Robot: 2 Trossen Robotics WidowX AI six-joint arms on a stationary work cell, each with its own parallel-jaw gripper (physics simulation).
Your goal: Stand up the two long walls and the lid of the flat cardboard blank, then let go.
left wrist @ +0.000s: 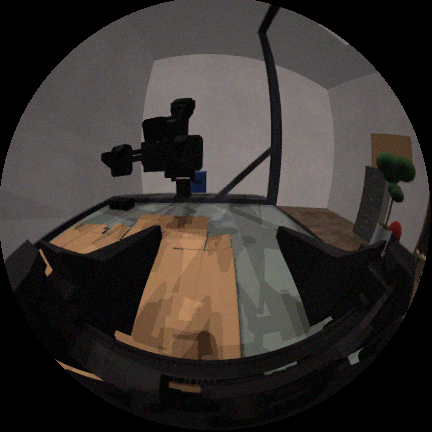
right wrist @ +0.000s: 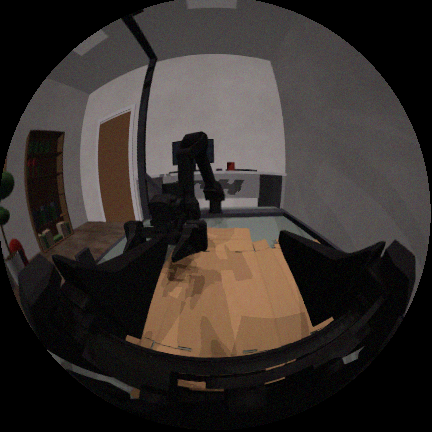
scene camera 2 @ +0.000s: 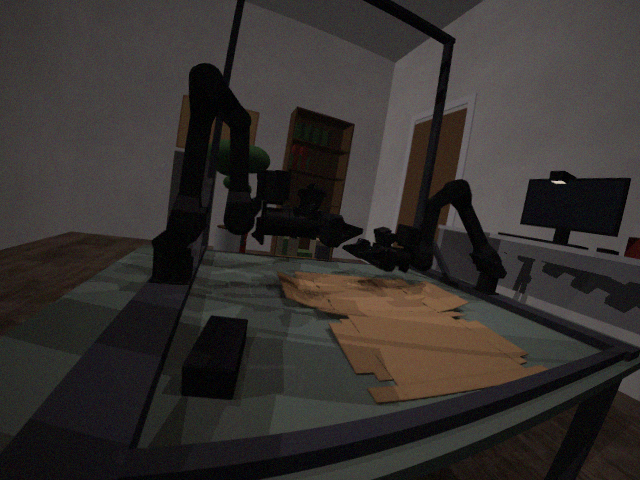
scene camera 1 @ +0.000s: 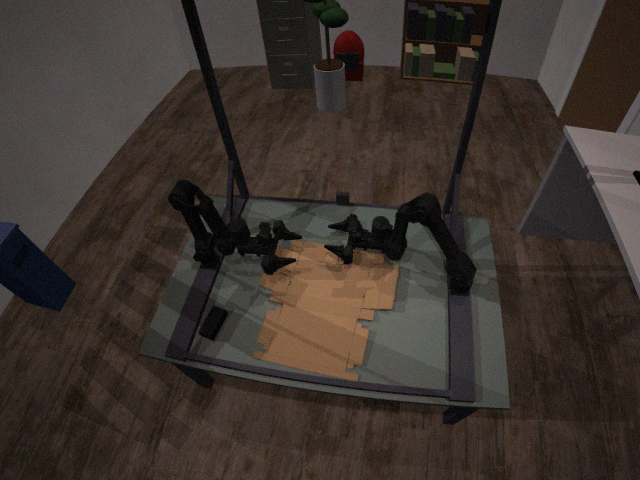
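Where they show: left gripper, fingertip midpoint: (left wrist: 220, 231) (scene camera 2: 349, 250) (scene camera 1: 326, 236); right gripper, fingertip midpoint: (left wrist: 124, 150) (right wrist: 224, 238) (scene camera 2: 352, 228) (scene camera 1: 299, 248); left arm's base at its link origin: (right wrist: 214, 211) (scene camera 2: 485, 291) (scene camera 1: 459, 287); right arm's base at its link origin: (left wrist: 182, 195) (scene camera 2: 171, 278) (scene camera 1: 210, 262).
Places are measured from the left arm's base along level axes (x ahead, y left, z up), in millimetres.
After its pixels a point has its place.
The tan cardboard blank (scene camera 1: 320, 310) @(y 135, x 466, z -8 mm) (scene camera 2: 439, 346) @(y 244, x 474, z -13 mm) (left wrist: 190, 280) @(y -84, x 514, z -17 mm) (right wrist: 240, 280) @(y 45, x 441, z -17 mm) lies spread out on the table (scene camera 1: 413, 341) @(y 205, x 154, z -19 mm), with its long walls and lid down. Its far-left edge looks slightly raised in scene camera 2. My left gripper (scene camera 1: 327, 237) @(y -116, x 482, z 74 mm) (scene camera 2: 354, 249) @(y -116, x 482, z 74 mm) (left wrist: 220, 231) @(y -116, x 482, z 74 mm) is open and empty, above the blank's back part. My right gripper (scene camera 1: 298, 248) @(y 0, x 547, z 145 mm) (scene camera 2: 356, 229) @(y 0, x 547, z 145 mm) (right wrist: 224, 238) @(y 0, x 547, z 145 mm) is open and empty, above the blank's back-left part. The grippers face each other with a small gap between them. Shadows make the blank's fold lines hard to see.
A black block (scene camera 1: 213, 322) @(y 245, x 809, z 14 mm) (scene camera 2: 214, 356) @(y 274, x 823, z 15 mm) (left wrist: 121, 203) @(y 209, x 786, z 5 mm) lies on the table left of the blank. Dark frame rails (scene camera 1: 461, 341) @(y 200, x 2, z 1 mm) run around the work area, with upright posts at the back corners. A small dark box (scene camera 1: 342, 198) @(y -358, x 457, z 23 mm) sits at the back rail.
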